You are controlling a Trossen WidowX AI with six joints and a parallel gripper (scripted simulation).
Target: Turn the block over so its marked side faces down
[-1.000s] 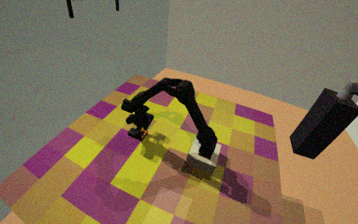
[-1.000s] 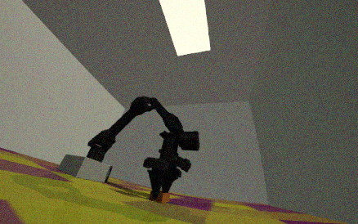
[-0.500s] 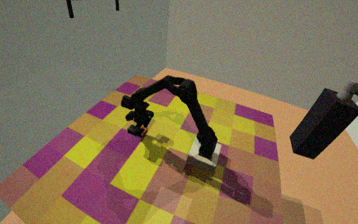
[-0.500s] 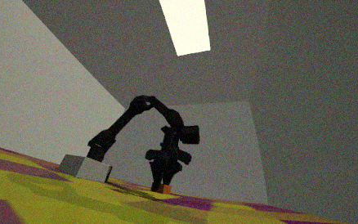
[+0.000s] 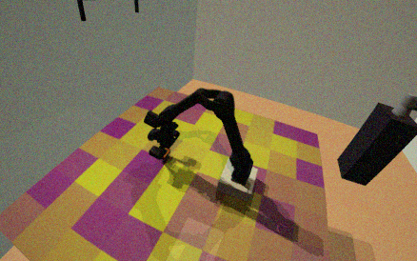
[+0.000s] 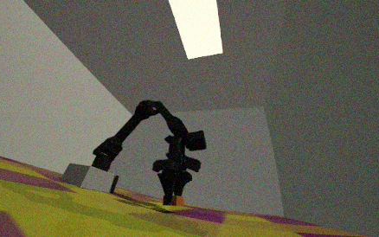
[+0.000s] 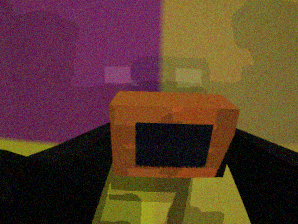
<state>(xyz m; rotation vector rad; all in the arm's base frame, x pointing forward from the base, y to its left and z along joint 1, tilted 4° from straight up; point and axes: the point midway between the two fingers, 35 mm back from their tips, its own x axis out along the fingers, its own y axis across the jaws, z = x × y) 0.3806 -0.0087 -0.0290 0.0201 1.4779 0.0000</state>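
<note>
Now: the block 1 cm above my gripper tip.
</note>
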